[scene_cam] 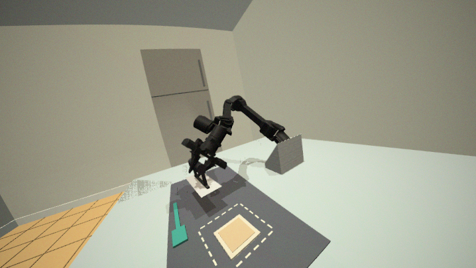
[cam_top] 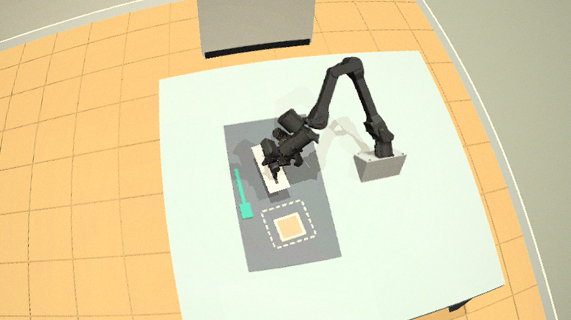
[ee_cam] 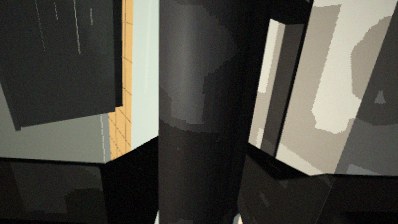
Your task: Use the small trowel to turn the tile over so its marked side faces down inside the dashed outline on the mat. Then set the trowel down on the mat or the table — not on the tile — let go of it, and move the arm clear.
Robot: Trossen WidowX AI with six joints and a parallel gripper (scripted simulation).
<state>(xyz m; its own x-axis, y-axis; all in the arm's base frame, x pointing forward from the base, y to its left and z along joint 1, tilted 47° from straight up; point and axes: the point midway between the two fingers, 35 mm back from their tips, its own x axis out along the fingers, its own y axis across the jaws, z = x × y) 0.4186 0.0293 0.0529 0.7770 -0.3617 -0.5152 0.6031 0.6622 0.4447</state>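
Now: gripper tip 15 cm above the grey mat, 5 cm past it and 3 cm to the right of it. From my gripper tip the other things lie so: square tile 19 cm to the left, 12 cm below, 6 cm behind; green trowel 12 cm below, 9 cm ahead, 5 cm to the left.
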